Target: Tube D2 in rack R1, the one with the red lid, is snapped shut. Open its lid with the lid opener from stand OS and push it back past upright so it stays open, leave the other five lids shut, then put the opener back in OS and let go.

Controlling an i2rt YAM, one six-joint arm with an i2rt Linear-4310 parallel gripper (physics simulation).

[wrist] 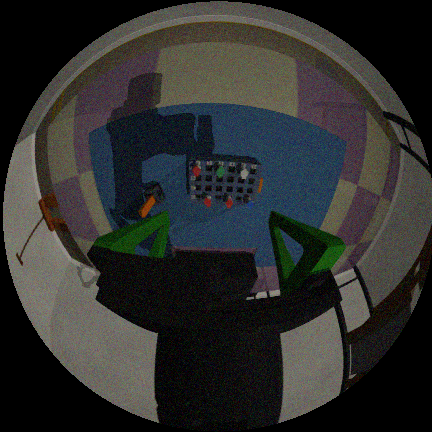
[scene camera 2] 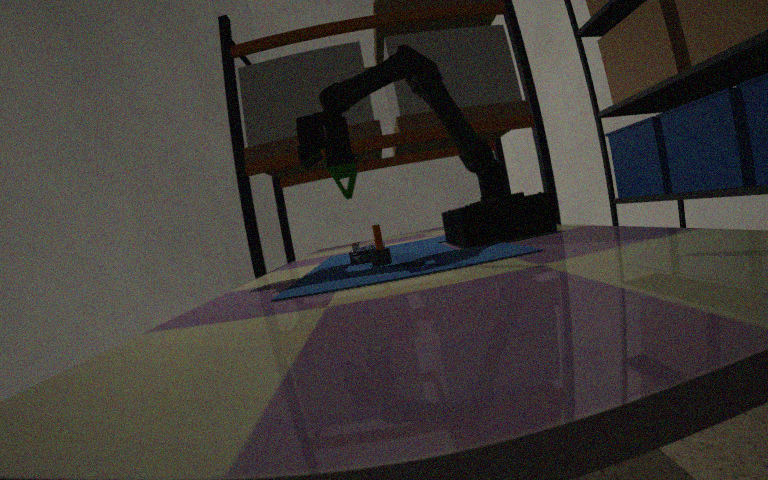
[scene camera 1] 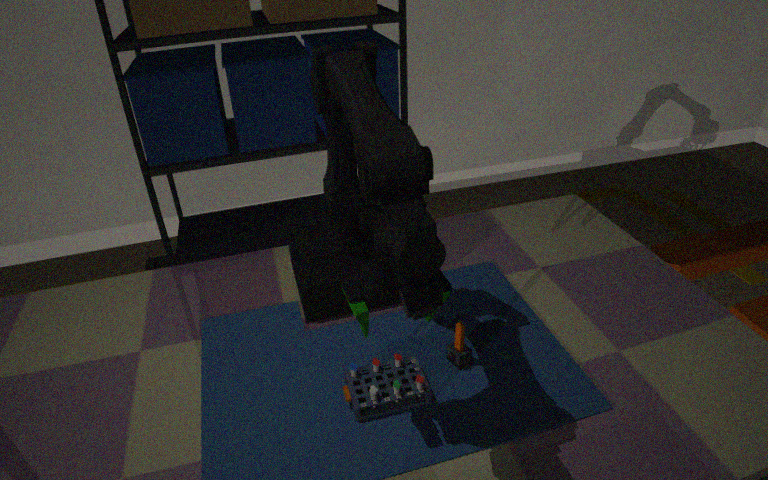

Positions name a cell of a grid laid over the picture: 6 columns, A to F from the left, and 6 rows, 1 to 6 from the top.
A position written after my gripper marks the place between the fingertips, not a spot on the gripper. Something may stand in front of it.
My gripper (scene camera 2: C3) is open, holding nothing. Also in view: a dark stand (scene camera 1: D5).
